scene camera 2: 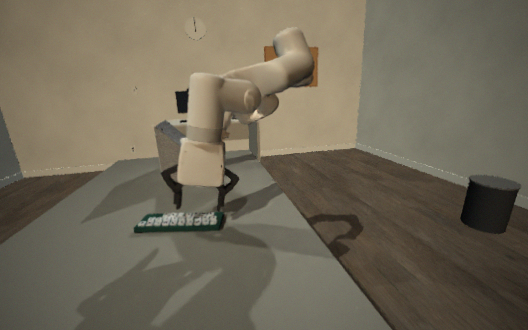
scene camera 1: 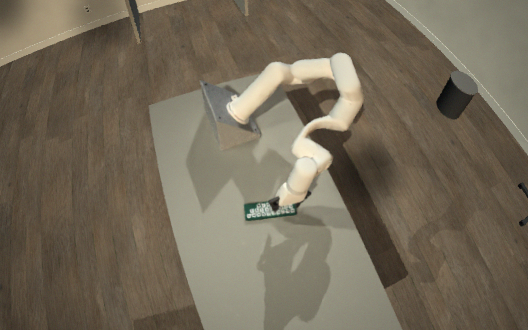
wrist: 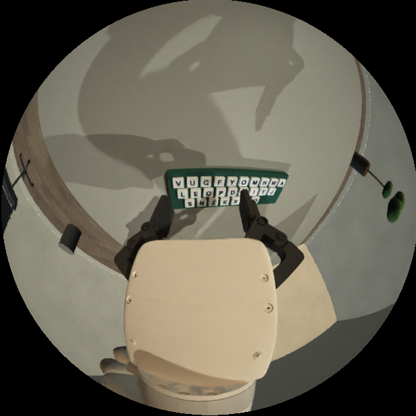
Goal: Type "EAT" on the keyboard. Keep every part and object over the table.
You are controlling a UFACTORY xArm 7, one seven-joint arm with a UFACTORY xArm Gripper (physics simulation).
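Where they show: gripper, fingertip midpoint: (scene camera 2: 199, 207) (scene camera 1: 285, 207); arm's base, link origin: (scene camera 1: 237, 113).
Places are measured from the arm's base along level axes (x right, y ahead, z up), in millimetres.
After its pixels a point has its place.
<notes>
The green keyboard (scene camera 1: 270, 211) @(x 70, y 449, z -79 mm) (scene camera 2: 180, 230) @(x 69, y 476, z -87 mm) (wrist: 227, 174) lies flat on the table (scene camera 1: 215, 260) @(x 351, y 537, z -92 mm) (scene camera 2: 300, 280) @(x -118, y 710, z -91 mm), with three rows of white keys. In the wrist view, the E key (wrist: 196, 193) is left in the middle row, the T key (wrist: 262, 192) is to its right, and the A key (wrist: 282, 183) ends the far row. My gripper (scene camera 1: 289, 202) @(x 20, y 473, z -40 mm) (scene camera 2: 199, 206) @(x 20, y 473, z -40 mm) (wrist: 204, 200) is open and empty, above the keyboard's near side. In the wrist view, its left finger is beside the left end and its right finger hides keys between D and I and between X and Q.
The arm's grey base (scene camera 1: 235, 135) @(x 54, y 97, z -16 mm) stands at the table's far end. A black bin (scene camera 1: 455, 97) (scene camera 2: 490, 205) (wrist: 70, 239) stands on the floor beside the table. A plant (wrist: 395, 207) shows at the right edge of the wrist view.
</notes>
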